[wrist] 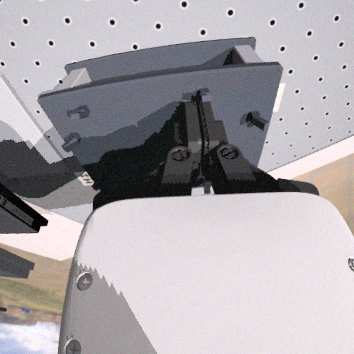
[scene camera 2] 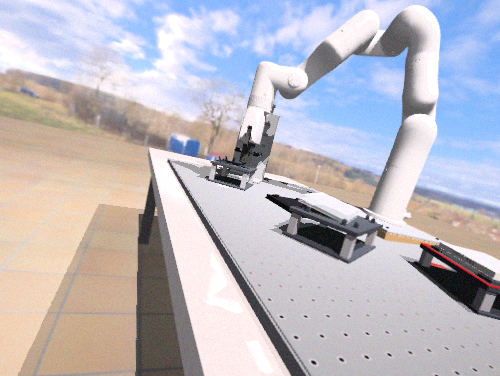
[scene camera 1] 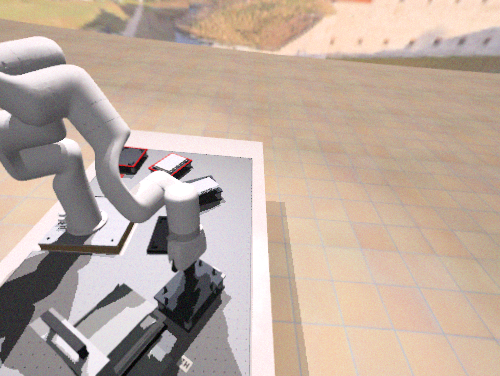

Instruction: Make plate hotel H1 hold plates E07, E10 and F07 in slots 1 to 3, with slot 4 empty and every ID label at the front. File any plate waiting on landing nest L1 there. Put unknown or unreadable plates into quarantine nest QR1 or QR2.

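Frame: origin at the arm's base, x left, y back, z up, level; millimetres.
Seen in the pictures: gripper, fingertip midpoint: [wrist: 196, 120] [scene camera 2: 243, 165] [scene camera 1: 189, 272]; arm's base, link origin: [scene camera 2: 382, 218] [scene camera 1: 88, 222].
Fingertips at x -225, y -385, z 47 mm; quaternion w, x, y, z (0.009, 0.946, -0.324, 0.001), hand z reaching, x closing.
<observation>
Offsets run from my fingertips to a thing's top centre. "pt": to the spot under its first point.
My gripper [scene camera 1: 186, 270] [scene camera 2: 244, 161] [wrist: 196, 120] is shut and empty, its fingertips at the top plate of a dark raised nest @[dz +9, dx -38, dy -10 mm] [scene camera 1: 172, 295] [scene camera 2: 220, 163] [wrist: 125, 100] that bears no plate. Whether they touch it is unclear. The grey plate hotel [scene camera 1: 115, 320] [scene camera 2: 271, 131] stands beside this nest, with an H1 label @[pt dz -66, dx -207, dy -18 mm] [scene camera 1: 185, 363] [wrist: 86, 178] on the table. Its slots and plate IDs cannot be read. A white plate @[dz +9, dx +406, dy +10 mm] [scene camera 1: 207, 185] [scene camera 2: 330, 207] lies on another dark nest @[dz -7, dx +420, dy +21 mm] [scene camera 2: 320, 220]. A second white plate @[dz -12, dx +595, dy +170 mm] [scene camera 1: 170, 164] [scene camera 2: 475, 260] lies on a red-edged nest @[dz -21, dx +595, dy +170 mm] [scene camera 1: 186, 168] [scene camera 2: 455, 261].
Another red-edged nest @[dz -21, dx +640, dy +376 mm] [scene camera 1: 132, 156] with a dark top stands at the far end, partly behind the arm. A flat dark piece @[pt dz -55, dx +173, dy +134 mm] [scene camera 1: 158, 237] lies near the arm's base plate [scene camera 1: 85, 246]. Dark slabs @[pt dz +43, dx -148, dy +53 mm] [wrist: 17, 215] show at the wrist view's left edge.
</observation>
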